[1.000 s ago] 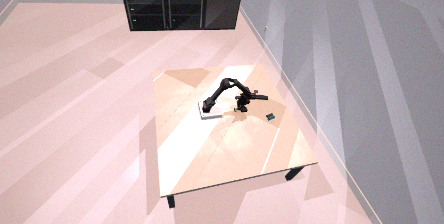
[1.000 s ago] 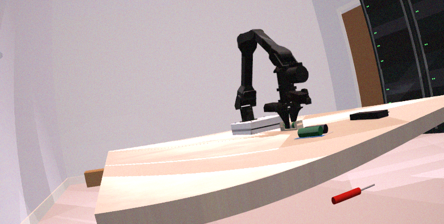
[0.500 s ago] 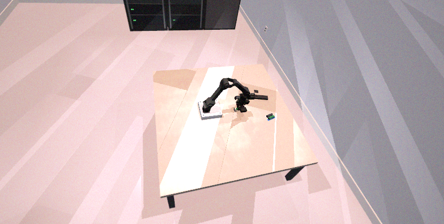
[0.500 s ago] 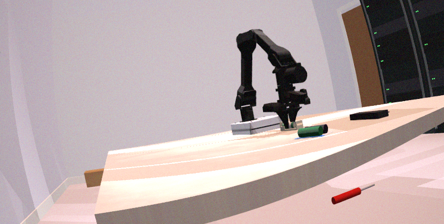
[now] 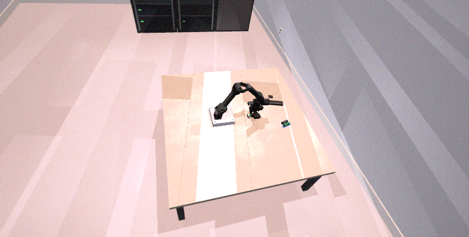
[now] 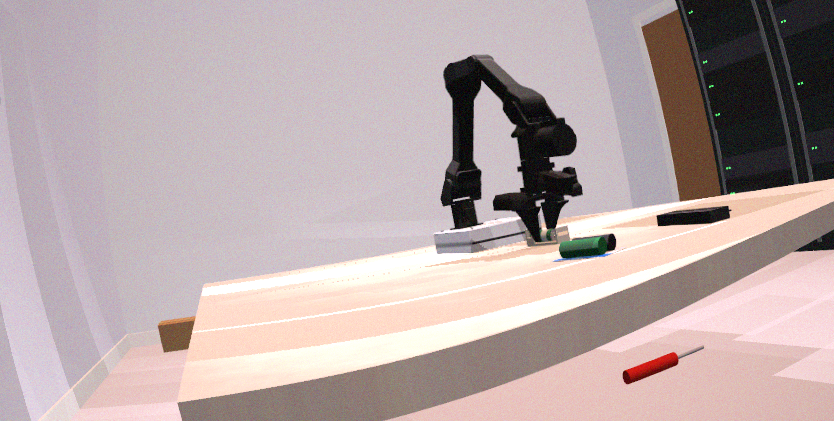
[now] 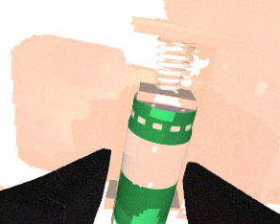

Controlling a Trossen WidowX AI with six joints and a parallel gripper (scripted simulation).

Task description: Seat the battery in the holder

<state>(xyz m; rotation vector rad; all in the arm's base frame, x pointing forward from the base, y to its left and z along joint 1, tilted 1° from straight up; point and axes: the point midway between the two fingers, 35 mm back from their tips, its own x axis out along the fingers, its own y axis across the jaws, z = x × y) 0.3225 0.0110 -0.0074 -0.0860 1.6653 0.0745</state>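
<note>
The battery lies 10 mm above my gripper tip. Also, from my gripper tip: red screwdriver (330 mm ahead, 200 mm below, 10 mm to the right); flat black block (280 mm ahead, 130 mm to the left, 10 mm above).
</note>
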